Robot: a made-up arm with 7 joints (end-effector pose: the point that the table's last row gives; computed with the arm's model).
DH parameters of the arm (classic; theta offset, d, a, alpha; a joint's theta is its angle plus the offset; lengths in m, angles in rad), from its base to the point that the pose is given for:
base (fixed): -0.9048 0 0.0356 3.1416
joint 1: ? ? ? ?
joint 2: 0 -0.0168 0.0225 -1.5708
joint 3: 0 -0.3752 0.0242 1.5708
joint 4: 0 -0.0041 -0.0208 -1.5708
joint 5: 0 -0.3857 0.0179 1.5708
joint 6: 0 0.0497 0.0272 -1.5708
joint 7: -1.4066 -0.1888 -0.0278 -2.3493
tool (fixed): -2.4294 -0.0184 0 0
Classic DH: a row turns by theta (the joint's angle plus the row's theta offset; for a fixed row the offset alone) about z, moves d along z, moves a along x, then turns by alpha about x.
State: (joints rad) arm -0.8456 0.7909 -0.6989 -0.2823 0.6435 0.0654 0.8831
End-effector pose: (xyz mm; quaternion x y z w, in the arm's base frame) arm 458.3 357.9 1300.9 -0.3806 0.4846 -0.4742 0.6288
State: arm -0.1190 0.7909 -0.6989 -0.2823 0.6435 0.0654 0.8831
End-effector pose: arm 604.4 -29.4 1300.9 -0.1835 0.5882 -0.6667 0.4193
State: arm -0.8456 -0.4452 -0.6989 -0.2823 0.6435 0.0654 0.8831
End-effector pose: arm -249.3 -440.5 1405.3 0.1447 0.3589 -0.3226 0.8638
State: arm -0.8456 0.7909 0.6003 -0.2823 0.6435 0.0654 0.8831
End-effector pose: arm 369.7 450.9 1289.8 -0.1237 0.2102 -0.9058 0.3464
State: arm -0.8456 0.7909 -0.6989 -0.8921 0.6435 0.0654 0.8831
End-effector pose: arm 413.0 25.4 1337.3 -0.1076 0.6069 -0.4310 0.6591
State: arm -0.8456 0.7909 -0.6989 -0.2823 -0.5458 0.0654 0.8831
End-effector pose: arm 430.0 314.7 1332.1 -0.4424 0.4532 0.0906 0.7685
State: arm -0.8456 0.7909 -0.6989 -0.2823 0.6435 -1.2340 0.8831
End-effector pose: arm 305.9 209.4 1294.9 0.2112 0.3561 -0.4013 0.8170
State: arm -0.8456 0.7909 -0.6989 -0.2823 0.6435 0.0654 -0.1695
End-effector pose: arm 484.6 351.3 1286.2 -0.4335 0.4939 0.0281 0.7532
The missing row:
joint 1: -0.9048 -0.6029 -0.0287 1.5708
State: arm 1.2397 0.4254 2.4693 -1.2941 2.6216 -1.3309 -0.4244
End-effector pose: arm 364.2 -482.3 1015.0 0.2456 0.4661 -0.3123 0.7905
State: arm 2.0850 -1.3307 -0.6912 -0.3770 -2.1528 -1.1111 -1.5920
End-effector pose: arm 269.6 824.8 790.4 -0.5790 0.0974 0.6824 0.4354
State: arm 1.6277 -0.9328 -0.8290 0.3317 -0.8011 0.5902 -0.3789
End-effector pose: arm 295.1 600.8 1198.9 -0.5023 0.5675 -0.4039 0.5123
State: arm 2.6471 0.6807 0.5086 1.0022 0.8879 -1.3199 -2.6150
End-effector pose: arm -674.5 -305.9 858.3 0.4230 0.6135 -0.3328 0.5779
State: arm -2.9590 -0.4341 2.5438 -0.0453 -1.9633 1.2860 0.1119
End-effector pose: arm 212.3 24.1 1413.2 -0.7650 0.0048 0.4024 0.5027
